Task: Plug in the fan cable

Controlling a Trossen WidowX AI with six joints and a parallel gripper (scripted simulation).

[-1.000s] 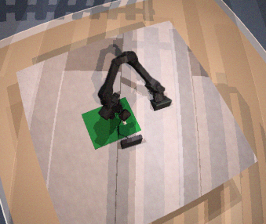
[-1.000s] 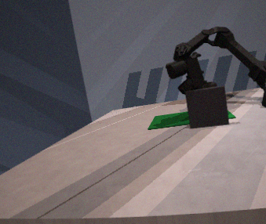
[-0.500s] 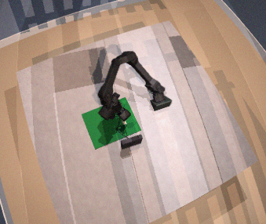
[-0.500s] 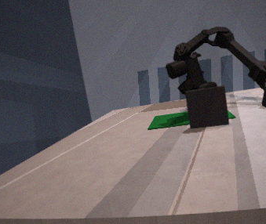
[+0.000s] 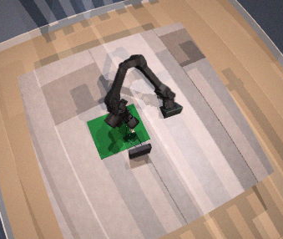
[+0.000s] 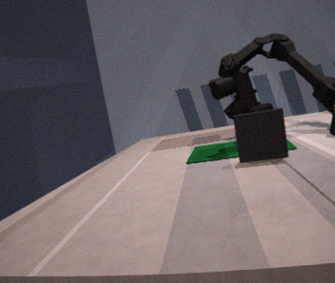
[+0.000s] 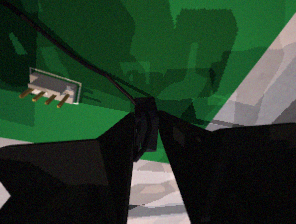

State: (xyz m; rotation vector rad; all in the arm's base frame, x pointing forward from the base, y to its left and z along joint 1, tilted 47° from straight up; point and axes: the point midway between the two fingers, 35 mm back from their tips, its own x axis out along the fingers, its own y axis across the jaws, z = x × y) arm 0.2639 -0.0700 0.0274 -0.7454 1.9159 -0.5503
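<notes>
Right now the four-pin header is 8 cm to the left of my gripper tip and 2 cm below it. Round my gripper tip: dark plug (1 cm behind); then black fan (3 cm ahead, 21 cm to the left, 3 cm above); then green board (7 cm ahead, 4 cm to the left, 4 cm below).
</notes>
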